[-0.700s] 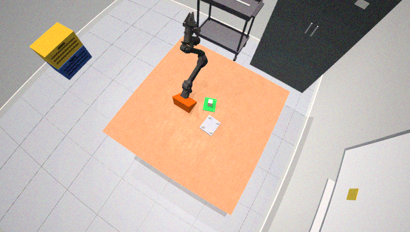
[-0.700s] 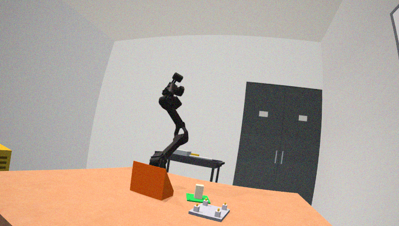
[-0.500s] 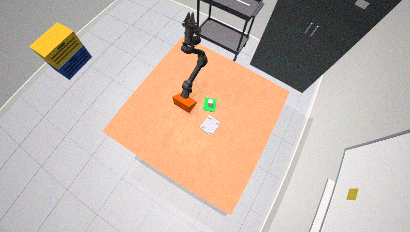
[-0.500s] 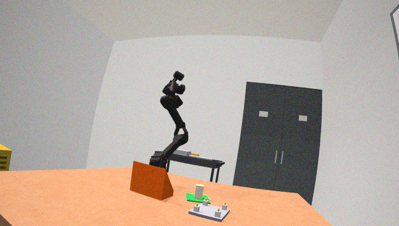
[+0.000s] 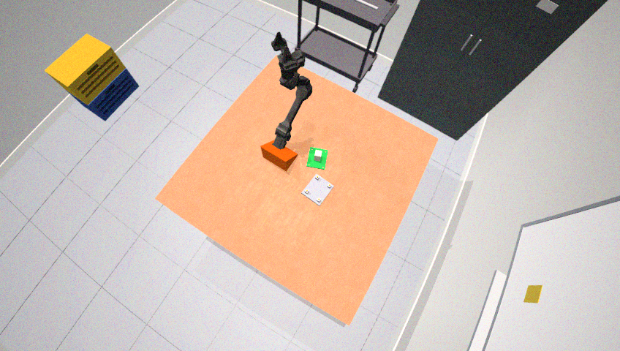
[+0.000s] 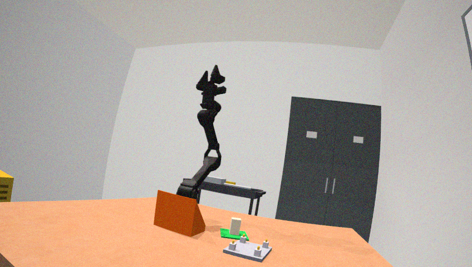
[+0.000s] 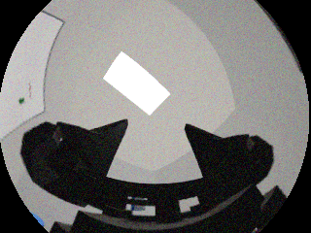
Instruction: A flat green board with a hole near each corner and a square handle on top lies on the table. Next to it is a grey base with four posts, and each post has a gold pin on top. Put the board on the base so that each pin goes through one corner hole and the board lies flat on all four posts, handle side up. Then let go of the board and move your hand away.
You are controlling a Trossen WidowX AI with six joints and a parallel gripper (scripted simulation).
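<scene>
Now: gripper tip 73 cm above the green board, 26 cm short of it and 2 cm to the left of it. From my gripper tip the other things lie so: grey base (75 cm below, 37 cm ahead, 19 cm to the right).
</scene>
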